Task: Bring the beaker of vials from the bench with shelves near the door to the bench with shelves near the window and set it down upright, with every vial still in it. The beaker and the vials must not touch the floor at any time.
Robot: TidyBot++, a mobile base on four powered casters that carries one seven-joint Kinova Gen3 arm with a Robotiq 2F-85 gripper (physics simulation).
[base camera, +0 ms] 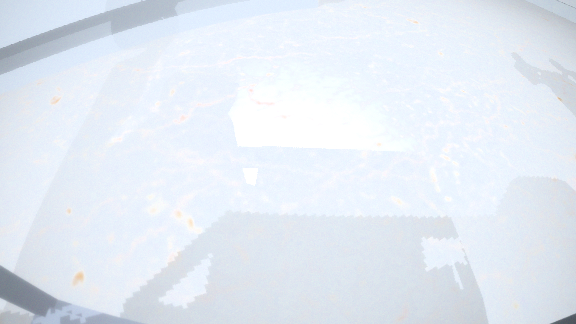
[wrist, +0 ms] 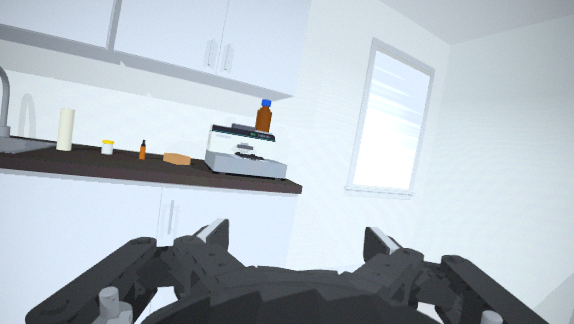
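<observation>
My gripper (wrist: pixel 296 237) is open, its two fingertips wide apart in the lower part of the wrist view, with no object between them. The beaker of vials does not show in either view. Neither bench with shelves shows in these views. A window (wrist: pixel 392 120) shows on the wall at the right of the wrist view.
A dark counter (wrist: pixel 125 172) on white cabinets holds a balance (wrist: pixel 247 162) with a brown bottle (wrist: pixel 264 119) above, a cream cylinder (wrist: pixel 65 130) and small containers. Wall cabinets (wrist: pixel 170 30) hang above. The base camera shows pale floor (base camera: pixel 310 185) with shadows.
</observation>
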